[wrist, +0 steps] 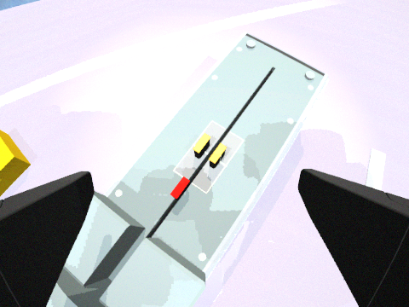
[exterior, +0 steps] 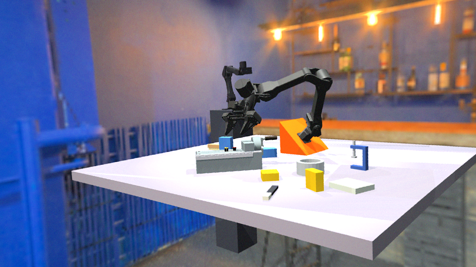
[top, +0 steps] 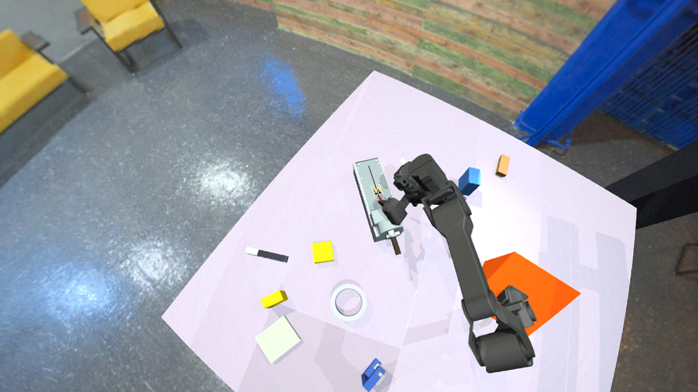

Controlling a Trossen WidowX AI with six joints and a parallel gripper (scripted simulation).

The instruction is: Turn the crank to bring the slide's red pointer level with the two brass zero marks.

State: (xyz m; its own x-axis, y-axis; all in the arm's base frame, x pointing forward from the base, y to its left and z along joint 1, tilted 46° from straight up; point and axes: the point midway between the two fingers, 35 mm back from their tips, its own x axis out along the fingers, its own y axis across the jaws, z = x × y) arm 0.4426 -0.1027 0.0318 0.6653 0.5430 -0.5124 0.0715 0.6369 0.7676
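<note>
The red pointer lies 6 cm below my gripper tip, 1 cm to the left of it and 1 cm ahead of it. Round my gripper tip: brown crank handle: 12 cm to the left, 10 cm behind, 2 cm below; then metal strip: 17 cm to the right, 14 cm below, 2 cm behind; then blue clamp: 43 cm to the left, 23 cm behind, 9 cm below.
</note>
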